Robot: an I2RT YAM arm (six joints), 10 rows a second.
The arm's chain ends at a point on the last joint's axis. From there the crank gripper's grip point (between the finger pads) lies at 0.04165 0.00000 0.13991 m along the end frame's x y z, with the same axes.
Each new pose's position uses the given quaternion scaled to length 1; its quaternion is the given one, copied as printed.
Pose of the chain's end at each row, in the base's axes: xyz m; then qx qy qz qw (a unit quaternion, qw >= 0):
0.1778, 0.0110, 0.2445, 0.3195, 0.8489, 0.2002, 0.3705
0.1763, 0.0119, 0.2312, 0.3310, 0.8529, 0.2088, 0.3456
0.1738, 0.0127, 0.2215, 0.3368, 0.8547, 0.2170, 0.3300
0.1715, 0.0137, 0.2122, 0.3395, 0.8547, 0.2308, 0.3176
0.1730, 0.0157, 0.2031, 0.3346, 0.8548, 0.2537, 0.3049
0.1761, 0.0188, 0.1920, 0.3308, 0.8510, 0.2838, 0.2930
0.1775, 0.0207, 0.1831, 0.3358, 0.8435, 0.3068, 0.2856
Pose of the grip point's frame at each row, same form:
0.2620, 0.0542, 0.1333, 0.3195, 0.8489, 0.2002, 0.3705
0.2555, 0.0592, 0.1181, 0.3310, 0.8529, 0.2088, 0.3456
0.2501, 0.0634, 0.1078, 0.3368, 0.8547, 0.2170, 0.3300
0.2457, 0.0690, 0.0993, 0.3395, 0.8547, 0.2308, 0.3176
0.2451, 0.0781, 0.0926, 0.3346, 0.8548, 0.2537, 0.3049
0.2468, 0.0896, 0.0857, 0.3308, 0.8510, 0.2838, 0.2930
0.2483, 0.0972, 0.0809, 0.3358, 0.8435, 0.3068, 0.2856

